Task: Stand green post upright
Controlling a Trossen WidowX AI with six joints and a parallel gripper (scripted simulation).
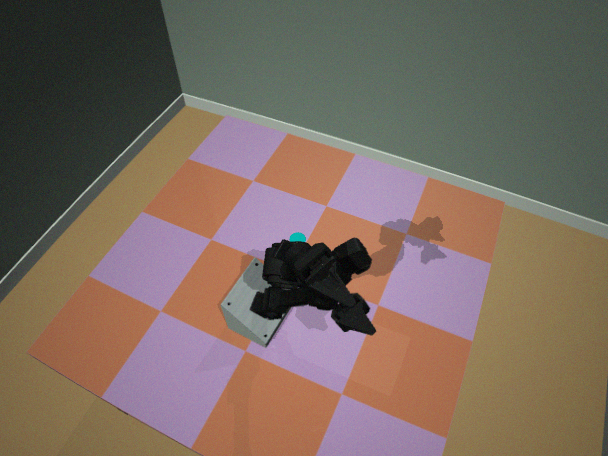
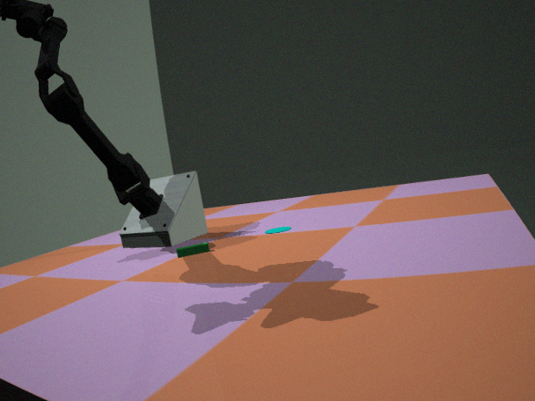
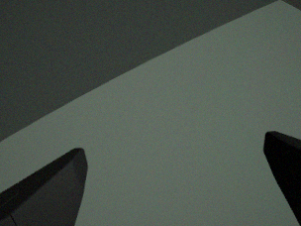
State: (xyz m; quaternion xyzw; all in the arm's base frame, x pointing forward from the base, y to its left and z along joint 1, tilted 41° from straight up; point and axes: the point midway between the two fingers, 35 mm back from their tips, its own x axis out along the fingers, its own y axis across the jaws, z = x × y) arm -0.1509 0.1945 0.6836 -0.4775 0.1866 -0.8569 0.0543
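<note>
Right now the green post is 470 mm ahead of my gripper tip, 160 mm to the left of it and 720 mm below it. Also, from my gripper tip: cyan circle (590 mm ahead, 330 mm to the left, 720 mm below).
</note>
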